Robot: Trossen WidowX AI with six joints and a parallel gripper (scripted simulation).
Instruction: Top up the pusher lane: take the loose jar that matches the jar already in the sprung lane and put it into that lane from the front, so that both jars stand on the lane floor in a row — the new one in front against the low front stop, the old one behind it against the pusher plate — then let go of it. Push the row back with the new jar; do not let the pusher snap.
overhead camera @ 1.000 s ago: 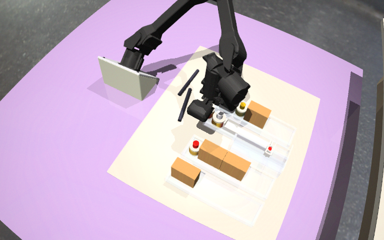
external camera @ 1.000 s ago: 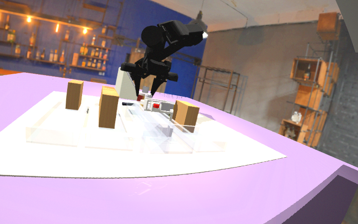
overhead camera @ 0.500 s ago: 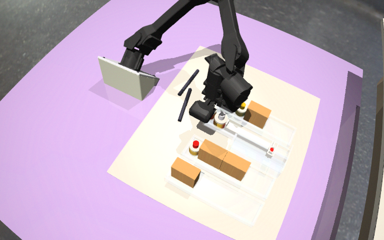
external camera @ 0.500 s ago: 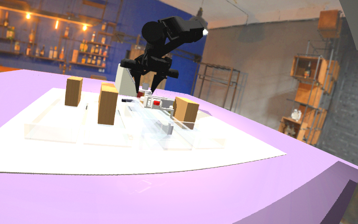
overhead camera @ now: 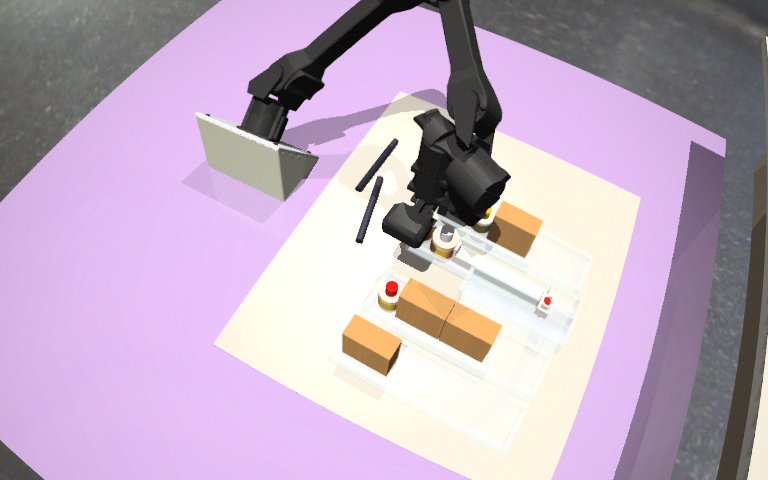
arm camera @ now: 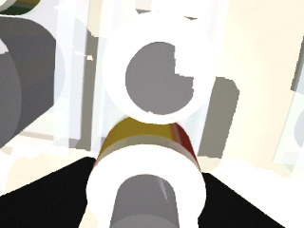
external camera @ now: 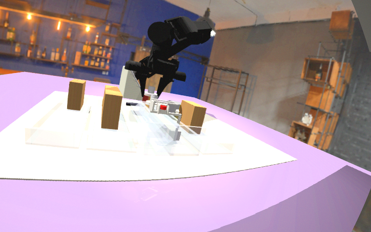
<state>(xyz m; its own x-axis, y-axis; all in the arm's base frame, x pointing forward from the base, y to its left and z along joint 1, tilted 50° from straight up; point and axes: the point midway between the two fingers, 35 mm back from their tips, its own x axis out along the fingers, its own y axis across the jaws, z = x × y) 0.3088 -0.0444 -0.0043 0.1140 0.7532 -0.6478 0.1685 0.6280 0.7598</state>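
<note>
The grey cylinder is 40 mm ahead of my gripper tip, 80 mm to the left of it and 20 mm below it. From my gripper tip the other things lie so: red-capped jar: 10 mm behind, 130 mm to the right, 20 mm below; clear sprung lane: 160 mm ahead, 50 mm to the right, 30 mm below.
</note>
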